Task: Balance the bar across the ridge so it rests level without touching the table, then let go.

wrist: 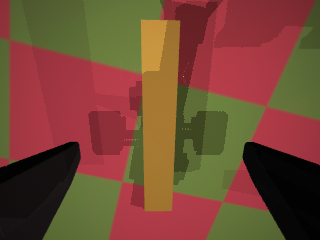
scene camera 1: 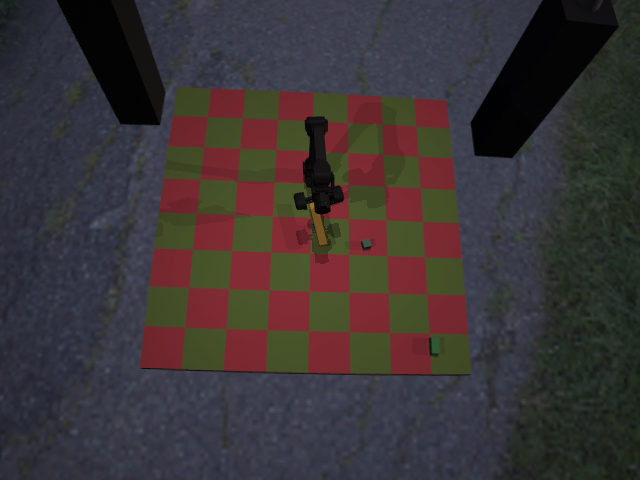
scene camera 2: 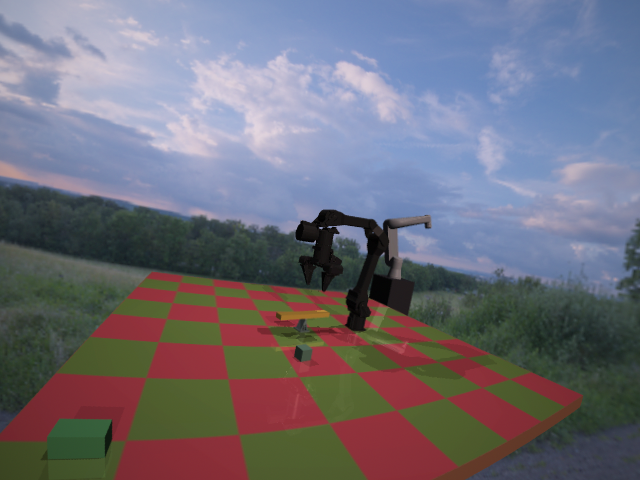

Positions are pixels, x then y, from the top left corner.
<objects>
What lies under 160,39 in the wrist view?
An orange bar.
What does my gripper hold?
Nothing.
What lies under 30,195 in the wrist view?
My gripper.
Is my gripper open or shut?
Open.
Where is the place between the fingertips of my gripper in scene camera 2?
315,288
</objects>
